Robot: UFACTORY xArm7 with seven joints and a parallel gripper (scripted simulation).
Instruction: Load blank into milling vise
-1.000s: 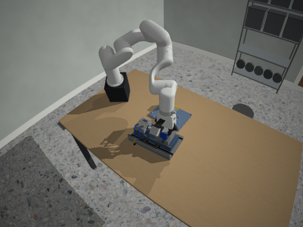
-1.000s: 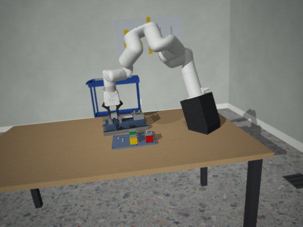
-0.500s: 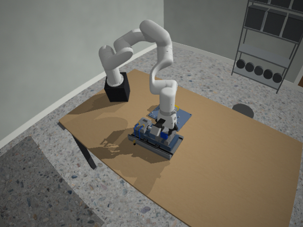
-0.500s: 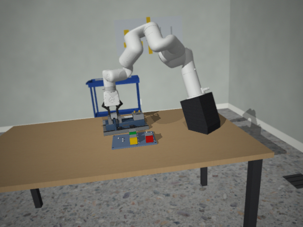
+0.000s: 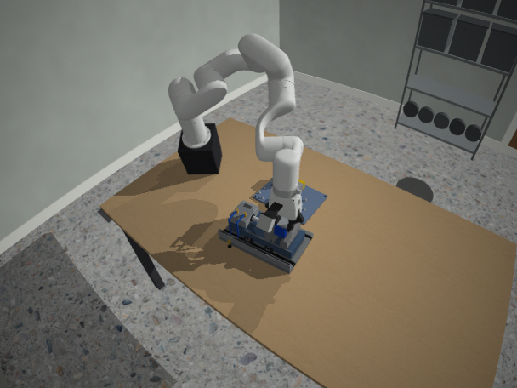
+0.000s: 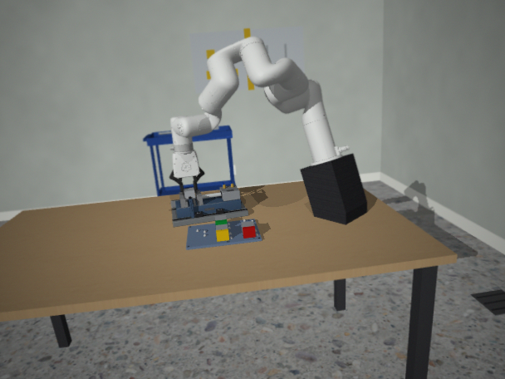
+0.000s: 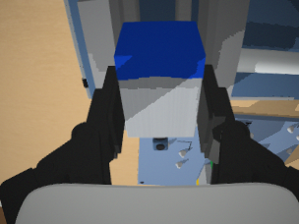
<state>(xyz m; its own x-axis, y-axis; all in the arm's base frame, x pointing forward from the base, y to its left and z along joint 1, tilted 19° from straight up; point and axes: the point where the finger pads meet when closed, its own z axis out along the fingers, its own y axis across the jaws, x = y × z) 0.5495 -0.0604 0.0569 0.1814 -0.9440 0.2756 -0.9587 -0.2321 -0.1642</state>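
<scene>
The blue-ended blank is 2 cm below my hand. The rest, counted from my hand: black work stop rod: 5 cm to the left, 3 cm below, 1 cm behind; then moving jaw: 5 cm below, 4 cm behind, 1 cm to the right; then fixed jaw: 5 cm below, 3 cm ahead, 1 cm to the left.
</scene>
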